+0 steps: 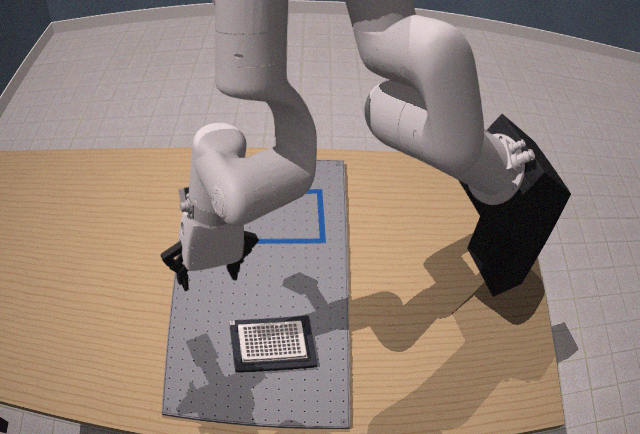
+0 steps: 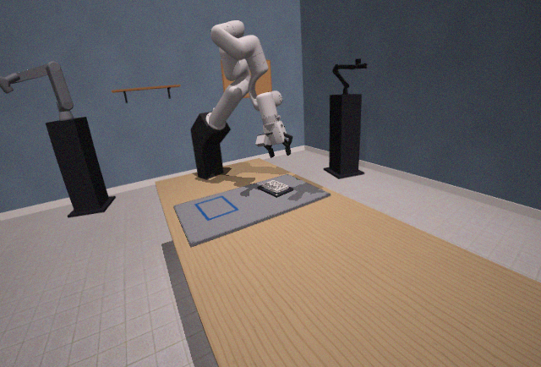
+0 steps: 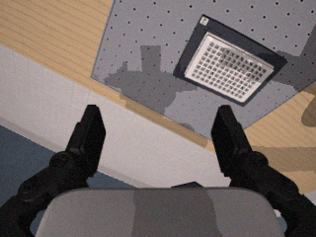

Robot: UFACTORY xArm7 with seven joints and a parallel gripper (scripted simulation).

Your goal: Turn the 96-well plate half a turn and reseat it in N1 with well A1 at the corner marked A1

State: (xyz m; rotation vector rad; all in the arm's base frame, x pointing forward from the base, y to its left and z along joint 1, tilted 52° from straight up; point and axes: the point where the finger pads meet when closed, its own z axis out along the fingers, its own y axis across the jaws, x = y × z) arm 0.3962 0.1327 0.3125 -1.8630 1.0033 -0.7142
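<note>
Right now the white 96-well plate is 100 mm behind my hand, 10 mm to the right of it and 200 mm below it. Also, from my hand: dark plate nest N1 (100 mm behind, 10 mm to the right, 220 mm below).
</note>
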